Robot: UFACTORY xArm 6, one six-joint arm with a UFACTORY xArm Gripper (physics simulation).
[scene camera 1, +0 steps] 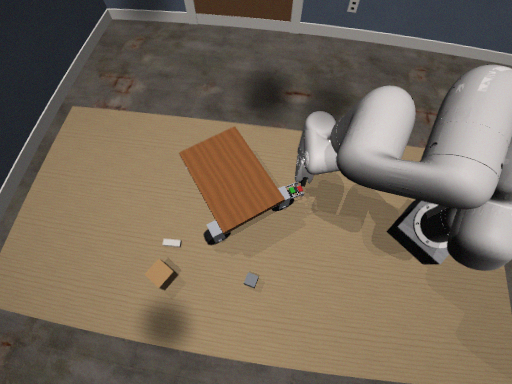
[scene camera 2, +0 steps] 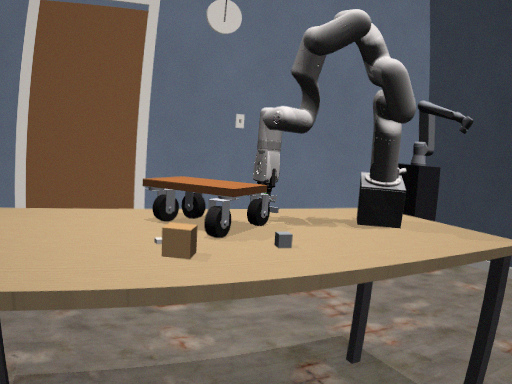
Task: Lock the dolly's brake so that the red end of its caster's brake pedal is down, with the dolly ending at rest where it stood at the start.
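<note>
The dolly has a flat reddish-brown wooden deck and stands upright on black caster wheels. The brake pedal sticks out from the caster at the deck's right corner; in the scene camera 1 view its green end lies nearer the deck and its red end farther out. Which end is lower is too small to tell. My gripper is shut and empty, its fingertips pointing down right at the pedal, close to the red end. Whether they touch it cannot be told.
An orange-brown block, a small white block and a small grey cube lie on the table in front of the dolly. The black arm base stands to the right.
</note>
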